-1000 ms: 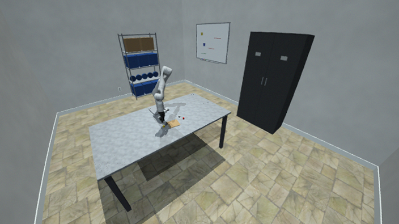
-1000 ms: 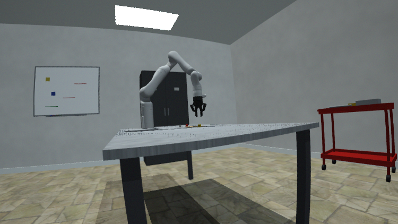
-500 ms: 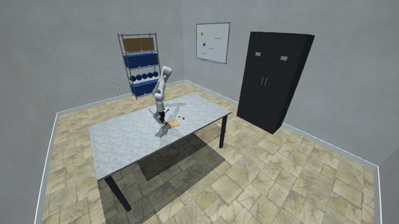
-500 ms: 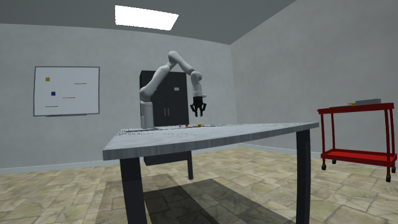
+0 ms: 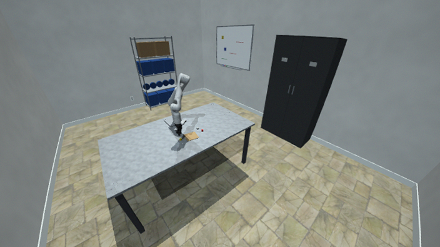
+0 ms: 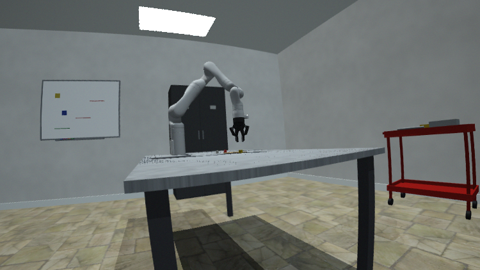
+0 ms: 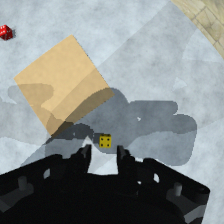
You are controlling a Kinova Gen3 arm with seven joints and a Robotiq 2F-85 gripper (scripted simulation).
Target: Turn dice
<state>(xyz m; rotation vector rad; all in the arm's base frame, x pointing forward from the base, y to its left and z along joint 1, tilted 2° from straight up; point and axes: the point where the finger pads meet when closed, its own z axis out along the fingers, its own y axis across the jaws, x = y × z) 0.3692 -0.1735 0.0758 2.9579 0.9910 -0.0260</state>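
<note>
The yellow die is 80 mm below my hand. From my hand the other things lie so: red die 30 mm ahead, 290 mm to the left, 80 mm below; tan mat 20 mm ahead, 120 mm to the left, 90 mm below; white die 50 mm behind, 270 mm to the left, 80 mm below.
</note>
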